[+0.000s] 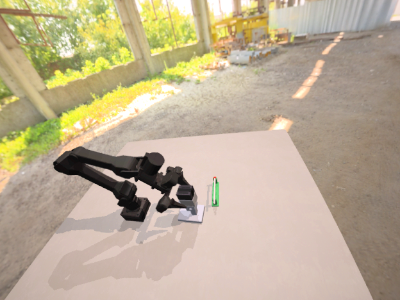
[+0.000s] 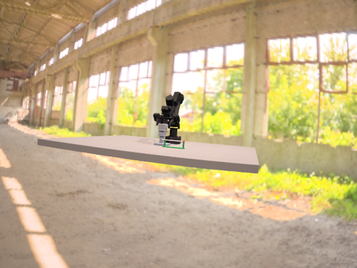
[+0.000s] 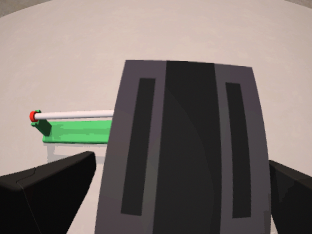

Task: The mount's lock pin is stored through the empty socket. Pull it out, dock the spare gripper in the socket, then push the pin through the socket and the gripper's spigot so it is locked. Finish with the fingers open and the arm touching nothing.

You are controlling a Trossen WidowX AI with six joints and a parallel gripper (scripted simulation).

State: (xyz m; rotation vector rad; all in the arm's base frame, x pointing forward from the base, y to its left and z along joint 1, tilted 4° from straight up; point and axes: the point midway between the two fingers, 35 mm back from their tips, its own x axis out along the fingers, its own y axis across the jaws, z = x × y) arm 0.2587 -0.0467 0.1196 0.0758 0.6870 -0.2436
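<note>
The spare gripper lies 10 mm below my gripper tip. Round my gripper tip: green cradle: 100 mm ahead, 90 mm to the left, 110 mm below; grey mount: 10 mm behind, 10 mm to the left, 80 mm below.
</note>
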